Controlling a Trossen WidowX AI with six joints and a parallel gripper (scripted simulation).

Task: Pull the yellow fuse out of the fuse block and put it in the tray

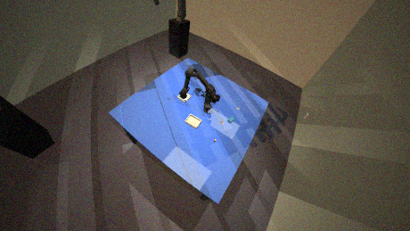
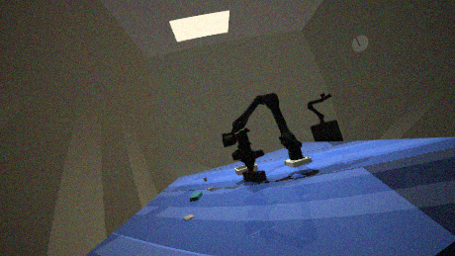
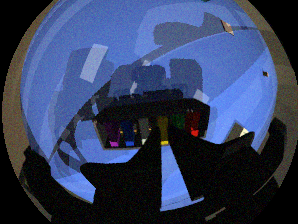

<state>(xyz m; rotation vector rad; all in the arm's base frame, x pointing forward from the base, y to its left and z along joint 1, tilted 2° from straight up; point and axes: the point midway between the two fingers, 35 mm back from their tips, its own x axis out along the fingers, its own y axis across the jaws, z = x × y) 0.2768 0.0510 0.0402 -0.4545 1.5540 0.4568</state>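
Right now the red fuse is 20 mm ahead of my gripper tip, 30 mm to the right of it and 10 mm below it. Also, from my gripper tip: yellow fuse 10 mm below; tray 220 mm to the right, 40 mm below.
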